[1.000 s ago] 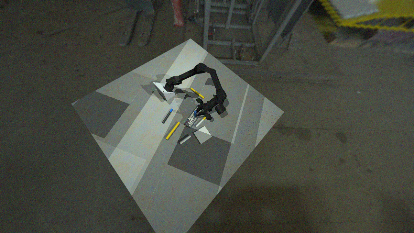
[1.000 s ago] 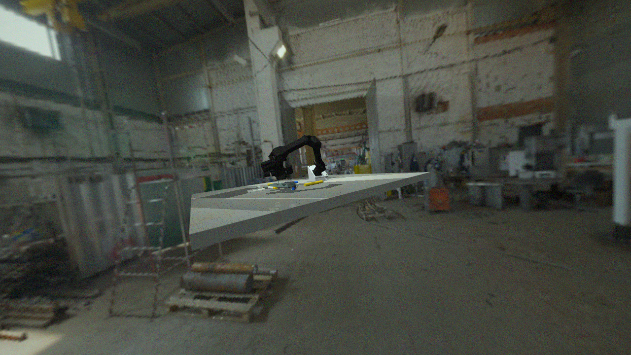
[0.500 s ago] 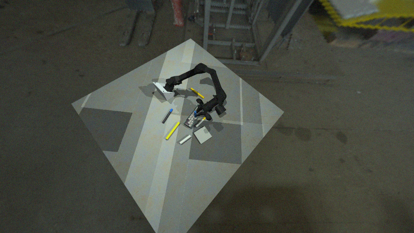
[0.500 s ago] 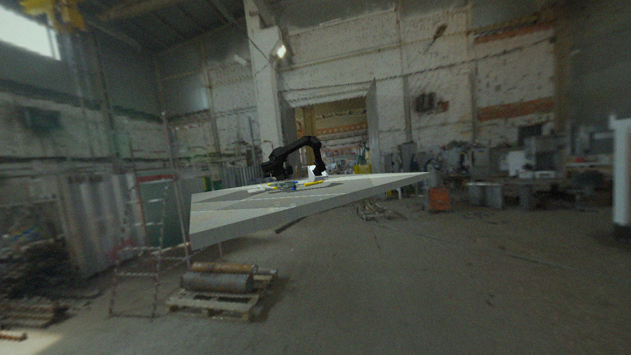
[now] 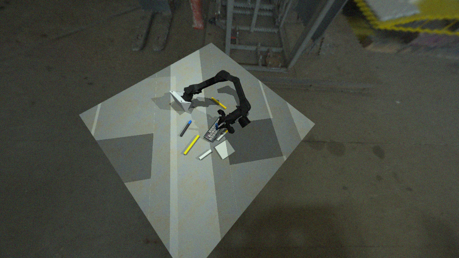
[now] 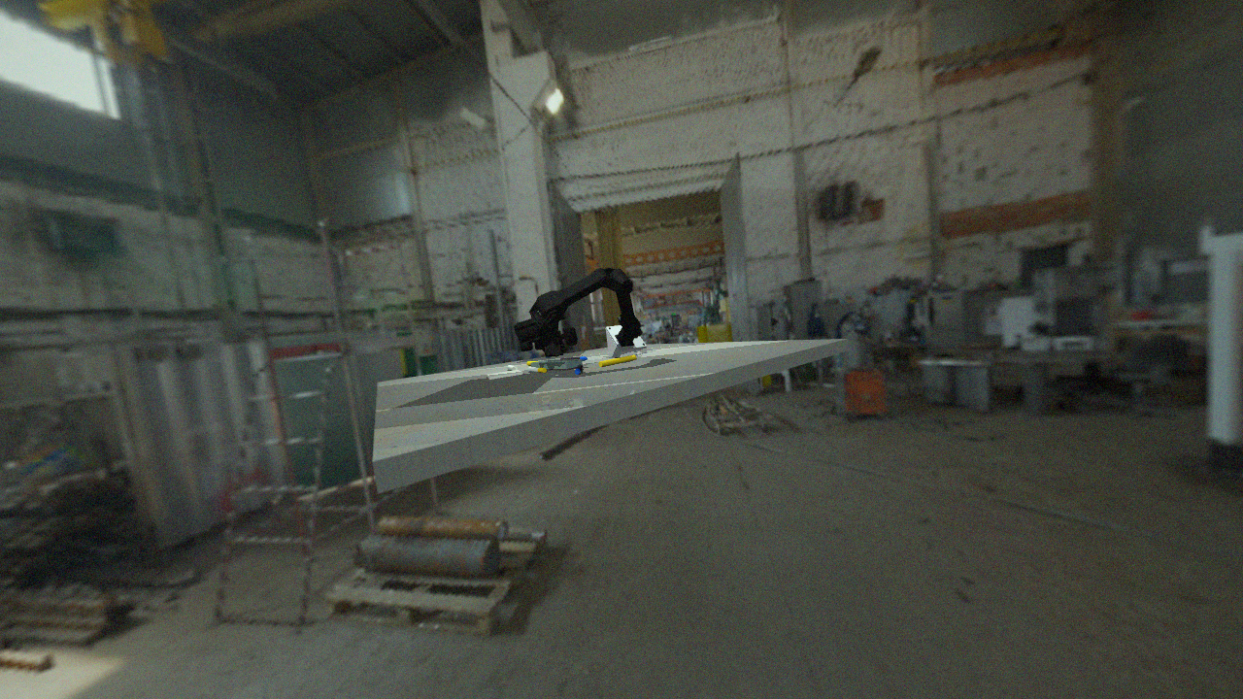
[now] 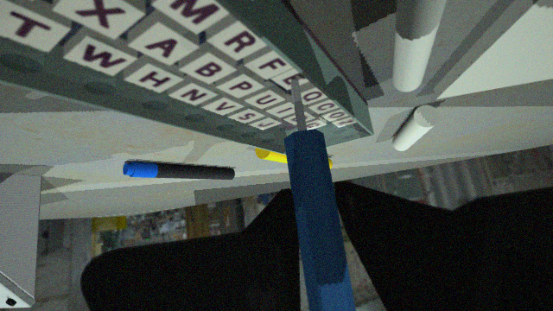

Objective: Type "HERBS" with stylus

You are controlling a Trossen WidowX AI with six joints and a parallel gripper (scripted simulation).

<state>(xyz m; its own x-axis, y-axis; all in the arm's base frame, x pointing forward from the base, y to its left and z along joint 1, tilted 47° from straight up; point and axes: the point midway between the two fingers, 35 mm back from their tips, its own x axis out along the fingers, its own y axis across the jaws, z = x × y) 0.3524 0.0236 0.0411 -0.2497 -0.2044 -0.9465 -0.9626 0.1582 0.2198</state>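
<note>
Now: the white-and-yellow pen 60 mm below my gripper tip, 50 mm ahead of it and 30 mm to the left of it. Round my gripper tip: thin grey tip: 50 mm below; then pale paper sheet: 150 mm ahead, 60 mm below, 50 mm to the right; then blue stylus: 10 mm below.
</note>
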